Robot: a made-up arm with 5 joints. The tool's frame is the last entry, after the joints. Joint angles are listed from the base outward. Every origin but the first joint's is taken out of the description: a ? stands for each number. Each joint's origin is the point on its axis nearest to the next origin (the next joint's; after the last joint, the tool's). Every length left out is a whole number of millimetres.
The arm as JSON. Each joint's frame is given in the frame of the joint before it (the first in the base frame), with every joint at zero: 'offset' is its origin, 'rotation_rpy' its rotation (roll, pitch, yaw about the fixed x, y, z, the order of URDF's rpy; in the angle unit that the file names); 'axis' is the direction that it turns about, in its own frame. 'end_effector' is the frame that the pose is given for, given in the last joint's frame.
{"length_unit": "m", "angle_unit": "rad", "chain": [
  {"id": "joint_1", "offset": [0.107, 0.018, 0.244], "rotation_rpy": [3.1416, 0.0, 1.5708], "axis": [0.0, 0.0, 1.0]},
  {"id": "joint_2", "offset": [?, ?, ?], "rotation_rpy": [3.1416, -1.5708, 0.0], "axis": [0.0, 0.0, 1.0]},
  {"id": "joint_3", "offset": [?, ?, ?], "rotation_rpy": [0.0, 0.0, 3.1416], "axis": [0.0, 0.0, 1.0]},
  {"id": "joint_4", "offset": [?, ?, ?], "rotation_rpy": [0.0, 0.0, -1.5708], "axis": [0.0, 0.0, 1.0]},
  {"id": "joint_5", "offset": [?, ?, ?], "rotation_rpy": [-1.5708, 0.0, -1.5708], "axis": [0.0, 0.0, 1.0]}
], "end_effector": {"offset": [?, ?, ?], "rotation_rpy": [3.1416, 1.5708, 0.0]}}
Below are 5 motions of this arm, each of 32 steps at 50 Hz.
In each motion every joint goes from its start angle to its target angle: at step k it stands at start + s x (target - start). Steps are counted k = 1, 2, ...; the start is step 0. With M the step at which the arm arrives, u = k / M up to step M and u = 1 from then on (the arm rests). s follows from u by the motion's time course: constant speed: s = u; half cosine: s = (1 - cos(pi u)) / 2; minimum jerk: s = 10 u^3 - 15 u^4 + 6 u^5.
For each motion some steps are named. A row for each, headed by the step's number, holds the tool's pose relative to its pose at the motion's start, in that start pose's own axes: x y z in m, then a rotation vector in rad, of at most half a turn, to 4 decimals.
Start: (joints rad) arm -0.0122 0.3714 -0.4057 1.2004 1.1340
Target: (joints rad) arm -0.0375 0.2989 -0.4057 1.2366 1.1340
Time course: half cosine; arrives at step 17
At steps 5, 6, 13, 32:
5: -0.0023 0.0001 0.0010 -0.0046 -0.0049 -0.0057
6: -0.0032 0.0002 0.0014 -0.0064 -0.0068 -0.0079
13: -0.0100 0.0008 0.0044 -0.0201 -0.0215 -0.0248
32: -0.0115 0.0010 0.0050 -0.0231 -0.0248 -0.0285

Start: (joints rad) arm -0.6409 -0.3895 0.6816 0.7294 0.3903
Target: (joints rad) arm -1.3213 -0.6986 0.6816 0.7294 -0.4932
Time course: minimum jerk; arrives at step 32
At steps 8, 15, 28, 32:
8: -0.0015 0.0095 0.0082 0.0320 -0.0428 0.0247
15: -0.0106 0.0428 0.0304 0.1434 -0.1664 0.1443
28: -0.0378 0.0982 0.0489 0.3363 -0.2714 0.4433
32: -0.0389 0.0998 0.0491 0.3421 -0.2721 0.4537

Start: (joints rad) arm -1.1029 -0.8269 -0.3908 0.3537 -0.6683
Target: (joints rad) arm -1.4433 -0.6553 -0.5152 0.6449 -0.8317
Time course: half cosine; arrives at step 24
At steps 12, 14, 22, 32:
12: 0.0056 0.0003 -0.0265 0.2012 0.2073 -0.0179
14: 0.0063 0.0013 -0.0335 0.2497 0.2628 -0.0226
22: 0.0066 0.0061 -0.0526 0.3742 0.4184 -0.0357
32: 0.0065 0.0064 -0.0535 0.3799 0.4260 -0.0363

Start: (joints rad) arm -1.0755 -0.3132 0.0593 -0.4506 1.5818
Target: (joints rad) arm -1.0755 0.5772 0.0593 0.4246 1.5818
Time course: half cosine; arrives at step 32
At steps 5, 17, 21, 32:
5: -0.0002 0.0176 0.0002 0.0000 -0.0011 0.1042
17: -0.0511 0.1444 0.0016 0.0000 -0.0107 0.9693
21: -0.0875 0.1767 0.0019 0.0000 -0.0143 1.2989
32: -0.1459 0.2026 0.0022 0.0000 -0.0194 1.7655

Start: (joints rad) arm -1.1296 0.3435 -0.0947 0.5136 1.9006
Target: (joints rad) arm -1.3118 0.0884 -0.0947 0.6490 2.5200
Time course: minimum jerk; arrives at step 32
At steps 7, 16, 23, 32:
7: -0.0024 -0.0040 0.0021 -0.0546 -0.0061 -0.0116
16: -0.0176 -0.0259 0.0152 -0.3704 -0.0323 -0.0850
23: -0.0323 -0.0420 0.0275 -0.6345 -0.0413 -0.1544
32: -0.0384 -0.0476 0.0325 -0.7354 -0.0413 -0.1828

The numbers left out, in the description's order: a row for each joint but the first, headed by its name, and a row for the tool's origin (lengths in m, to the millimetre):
joint_2: -0.042 0.04 0.0
joint_3: -0.093 -0.024 0.0
joint_4: 0.026 0.097 0.0
joint_5: -0.091 -0.018 0.0
tool: 0.016 -0.007 0.0

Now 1 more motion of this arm.
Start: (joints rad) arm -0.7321 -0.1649 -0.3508 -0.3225 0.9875
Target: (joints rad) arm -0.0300 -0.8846 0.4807 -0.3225 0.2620
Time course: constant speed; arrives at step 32
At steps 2, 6, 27, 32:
2: -0.0046 -0.0074 -0.0049 0.0128 0.0282 -0.0110
6: -0.0148 -0.0217 -0.0134 0.0390 0.0835 -0.0373
27: -0.0852 -0.0822 -0.0330 0.1815 0.3315 -0.2643
32: -0.1042 -0.0917 -0.0327 0.2148 0.3751 -0.3385

